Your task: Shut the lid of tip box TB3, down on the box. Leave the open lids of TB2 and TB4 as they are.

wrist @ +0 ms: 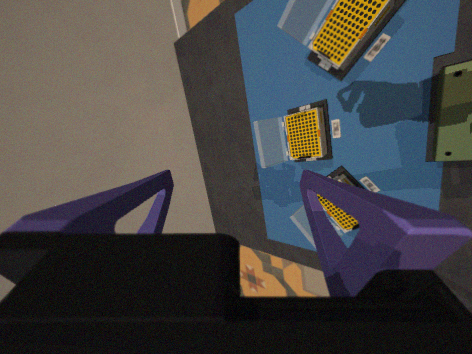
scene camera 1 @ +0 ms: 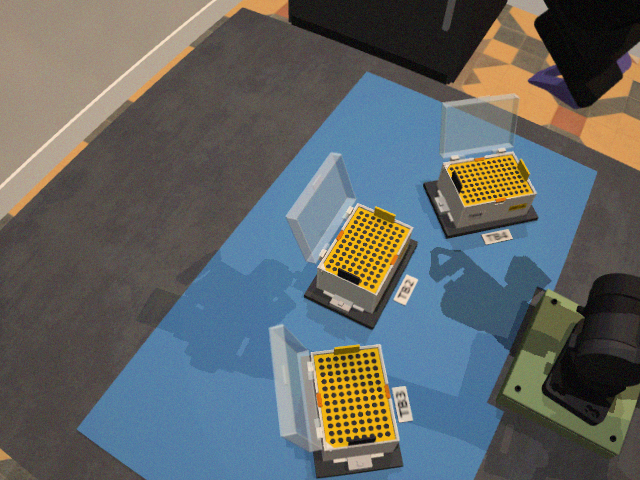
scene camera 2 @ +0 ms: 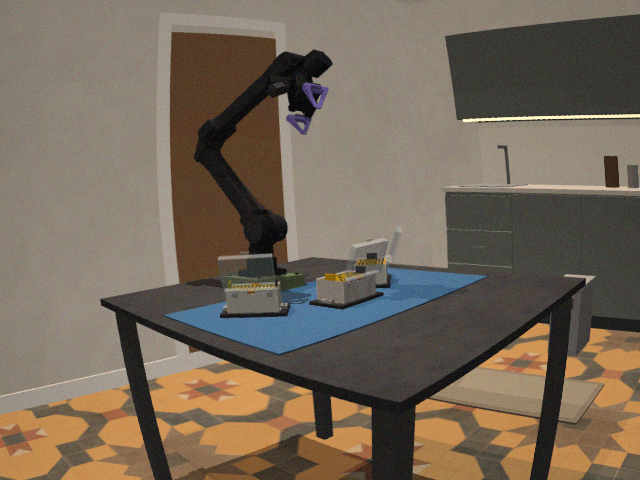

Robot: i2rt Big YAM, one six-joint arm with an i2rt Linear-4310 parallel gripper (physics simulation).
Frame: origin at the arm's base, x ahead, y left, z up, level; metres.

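Seen in the pictures: gripper, between the fingertips: [wrist: 236, 177] [scene camera 1: 503, 26] [scene camera 2: 310, 121]; arm's base, origin of its link: [scene camera 1: 586, 372].
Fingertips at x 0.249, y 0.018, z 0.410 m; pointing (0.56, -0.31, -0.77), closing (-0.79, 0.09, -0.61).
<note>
Pixels of each thing's top centre, then the offset from my fingertips to it. "pt": a spot on its surface instead. Level surfaces: height alone.
- Tip box TB3, centre of its top: [scene camera 1: 354, 391] [scene camera 2: 370, 256] [wrist: 341, 209] dx -0.022, dy +0.192, dz -0.369 m
- TB3 label, a spot on its surface: [scene camera 1: 402, 404] [wrist: 369, 185] pt dx -0.071, dy +0.146, dz -0.441 m
- TB2, centre of its top: [scene camera 1: 367, 241] [scene camera 2: 345, 270] [wrist: 300, 136] dx +0.082, dy +0.013, dz -0.369 m
- TB4, centre of its top: [scene camera 1: 492, 172] [scene camera 2: 252, 281] [wrist: 344, 21] dx +0.003, dy -0.201, dz -0.369 m
- blue mat, height of its surface: dz -0.443 m
- dark table, height of its surface: dz -0.447 m
Tip box TB3 [scene camera 1: 354, 395] [wrist: 338, 212] stands at the bottom of scene camera 1, its yellow rack uncovered. Its clear lid [scene camera 1: 289, 384] [scene camera 2: 396, 242] [wrist: 301, 221] stands open on the side away from the TB3 label [scene camera 1: 402, 404] [wrist: 369, 184]. In the wrist view a finger partly hides this box. TB2 [scene camera 1: 367, 250] [scene camera 2: 347, 290] [wrist: 304, 134] and TB4 [scene camera 1: 491, 180] [scene camera 2: 253, 300] [wrist: 350, 27] also have open lids. My gripper [scene camera 2: 311, 121] [wrist: 236, 177] is open and empty, high above the table and apart from all three boxes.
The boxes stand on a blue mat [scene camera 1: 201, 397] [scene camera 2: 289, 335] on the dark table [scene camera 1: 129, 155] [scene camera 2: 439, 335]. The arm's green base [scene camera 1: 527, 382] [wrist: 455, 125] is on the label side of the boxes. TB2 stands between TB3 and TB4.
</note>
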